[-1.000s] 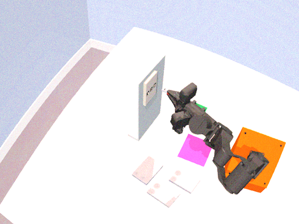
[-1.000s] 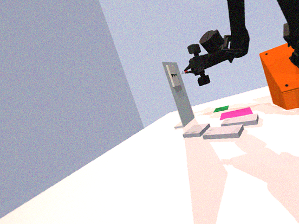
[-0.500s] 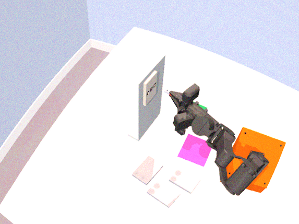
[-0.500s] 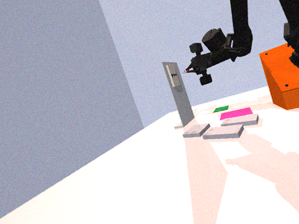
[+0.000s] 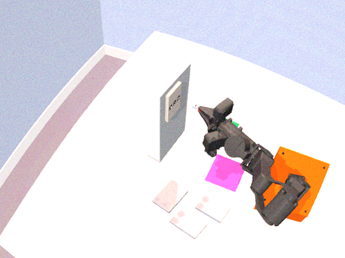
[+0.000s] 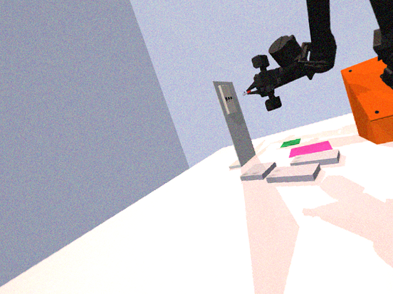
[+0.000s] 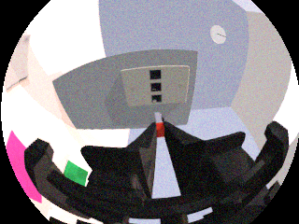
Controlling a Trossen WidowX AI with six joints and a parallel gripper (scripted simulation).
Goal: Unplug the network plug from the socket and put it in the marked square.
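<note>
Right now the magenta square is 260 mm below my gripper tip, 140 mm behind it and 30 mm to the left of it. Also, from my gripper tip: grey upright panel 100 mm below, 90 mm ahead, 10 mm to the right; then plug right at my gripper tip.
</note>
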